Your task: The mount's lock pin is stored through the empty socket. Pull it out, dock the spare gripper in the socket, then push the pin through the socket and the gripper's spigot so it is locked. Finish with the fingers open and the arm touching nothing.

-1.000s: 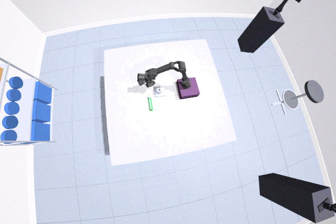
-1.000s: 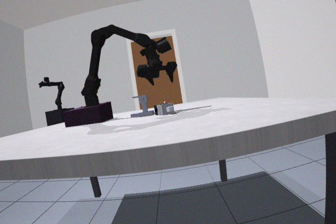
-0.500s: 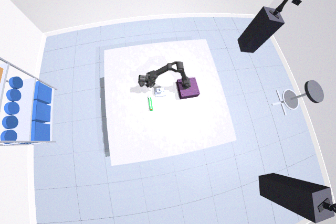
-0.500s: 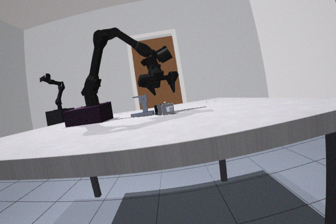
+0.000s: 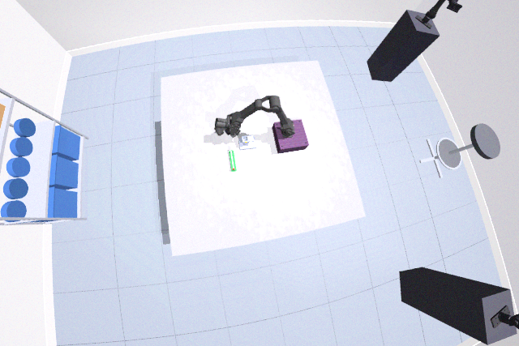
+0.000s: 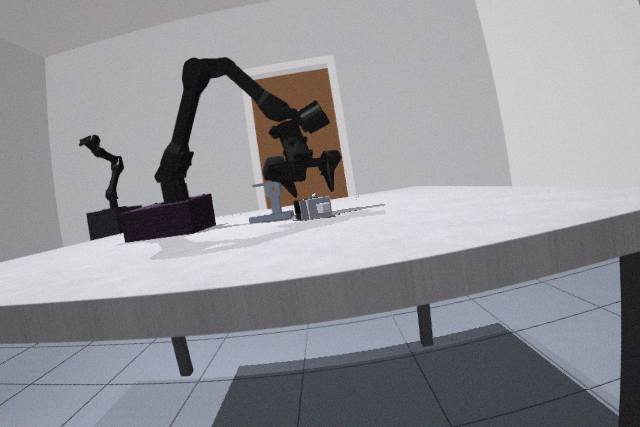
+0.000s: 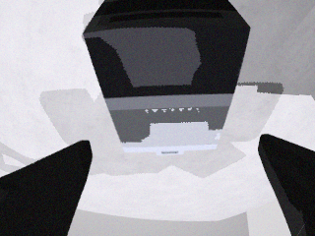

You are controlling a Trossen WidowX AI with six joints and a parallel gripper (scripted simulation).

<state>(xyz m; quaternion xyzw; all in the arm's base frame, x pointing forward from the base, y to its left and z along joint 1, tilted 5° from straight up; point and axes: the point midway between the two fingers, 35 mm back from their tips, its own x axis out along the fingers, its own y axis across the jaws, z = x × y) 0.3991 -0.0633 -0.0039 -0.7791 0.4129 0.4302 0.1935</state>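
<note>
My gripper tip is 30 mm above the spare gripper and 10 mm past it. Also, from my gripper tip: grey mount (140 mm behind, 120 mm to the left).
</note>
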